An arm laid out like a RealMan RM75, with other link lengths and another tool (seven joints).
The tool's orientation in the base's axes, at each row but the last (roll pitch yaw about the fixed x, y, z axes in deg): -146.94, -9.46, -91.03; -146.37, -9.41, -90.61; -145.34, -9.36, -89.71; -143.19, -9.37, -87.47; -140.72, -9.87, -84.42; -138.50, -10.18, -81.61; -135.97, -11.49, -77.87
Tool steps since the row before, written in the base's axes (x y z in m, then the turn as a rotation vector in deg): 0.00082, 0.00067, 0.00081, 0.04, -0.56, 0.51; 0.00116, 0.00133, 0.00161, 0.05, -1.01, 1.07; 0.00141, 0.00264, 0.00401, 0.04, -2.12, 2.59; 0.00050, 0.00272, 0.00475, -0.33, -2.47, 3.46; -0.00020, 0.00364, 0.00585, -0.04, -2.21, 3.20; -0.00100, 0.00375, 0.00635, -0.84, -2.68, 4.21; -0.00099, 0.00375, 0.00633, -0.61, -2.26, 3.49
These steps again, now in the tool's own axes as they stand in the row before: -0.00054, -0.00117, -0.00032, 0.64, -0.27, -0.32; -0.00106, -0.00196, -0.00087, 1.17, -0.54, -0.71; -0.00195, -0.00366, -0.00280, 2.51, -1.28, -1.80; -0.00189, -0.00357, -0.00373, 2.98, -1.45, -2.68; -0.00259, -0.00416, -0.00485, 2.71, -1.56, -2.31; -0.00267, -0.00426, -0.00548, 3.23, -1.53, -3.58; -0.00254, -0.00472, -0.00514, 2.73, -1.32, -2.91
